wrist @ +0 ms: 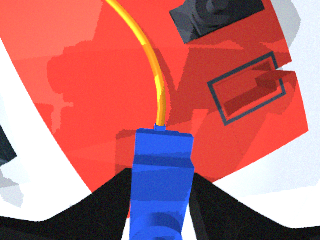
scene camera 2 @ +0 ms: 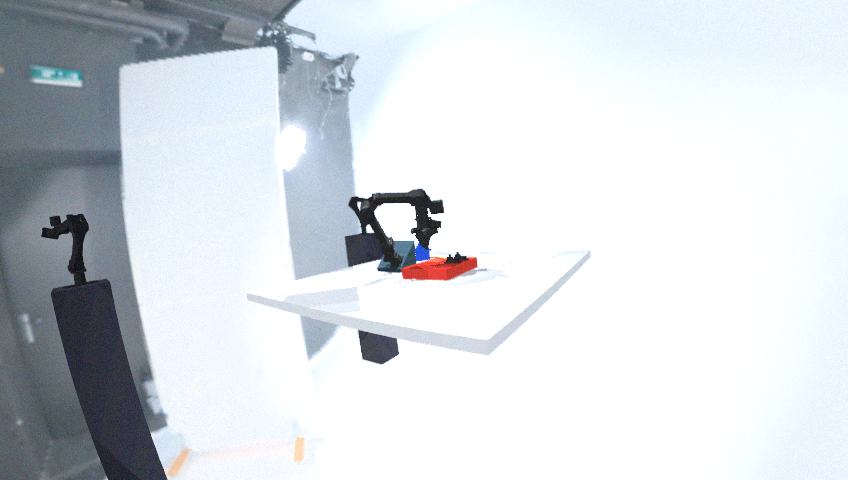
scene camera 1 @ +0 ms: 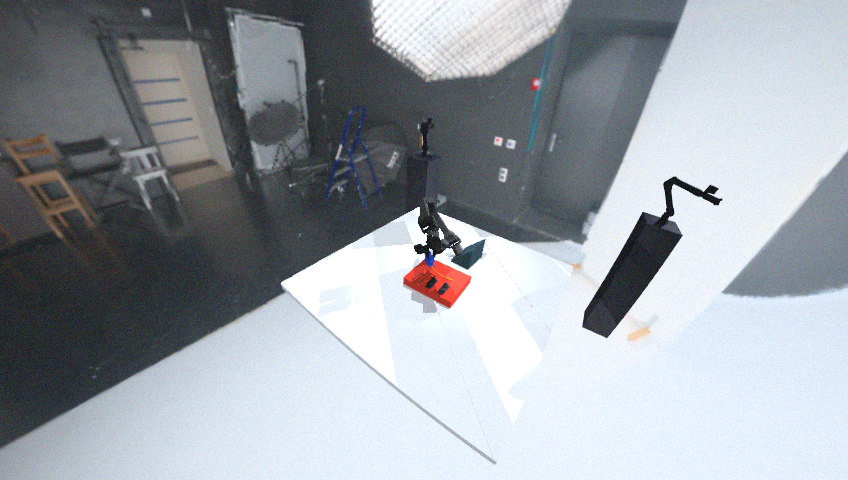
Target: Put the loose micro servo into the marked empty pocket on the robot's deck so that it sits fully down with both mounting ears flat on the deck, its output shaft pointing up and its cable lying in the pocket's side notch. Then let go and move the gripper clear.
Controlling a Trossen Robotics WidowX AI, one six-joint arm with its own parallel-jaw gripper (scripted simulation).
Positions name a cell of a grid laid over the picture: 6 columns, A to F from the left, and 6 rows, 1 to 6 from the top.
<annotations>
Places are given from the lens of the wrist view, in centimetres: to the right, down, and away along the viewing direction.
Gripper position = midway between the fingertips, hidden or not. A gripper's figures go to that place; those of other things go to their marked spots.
gripper (wrist: D5): 0, 3, 10
red deck (wrist: B2): -6, -4, 16
</annotations>
